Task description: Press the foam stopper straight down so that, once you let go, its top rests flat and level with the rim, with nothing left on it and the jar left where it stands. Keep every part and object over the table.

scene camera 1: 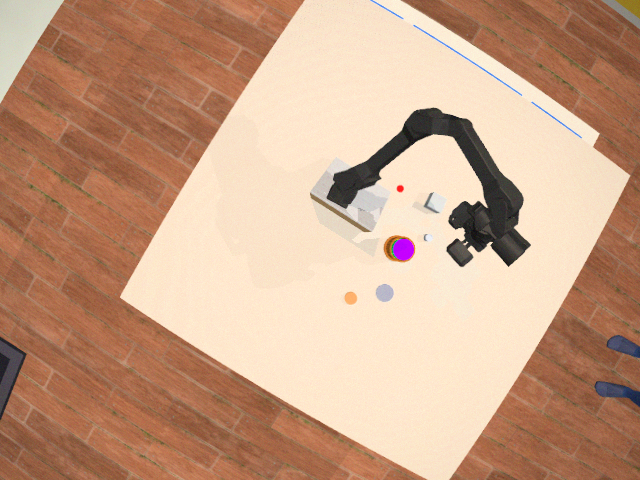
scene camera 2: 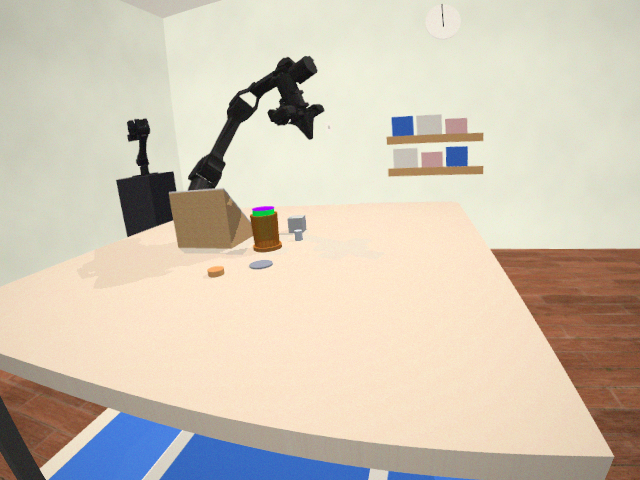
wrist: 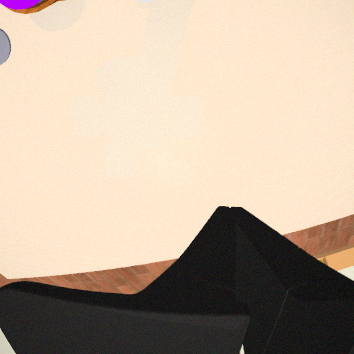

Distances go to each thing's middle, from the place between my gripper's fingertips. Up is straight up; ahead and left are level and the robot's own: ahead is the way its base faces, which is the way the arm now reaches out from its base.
Labels:
I see the jar (scene camera 2: 264, 221) 240 mm below my hand, 130 mm behind it and 100 mm to the right of it.

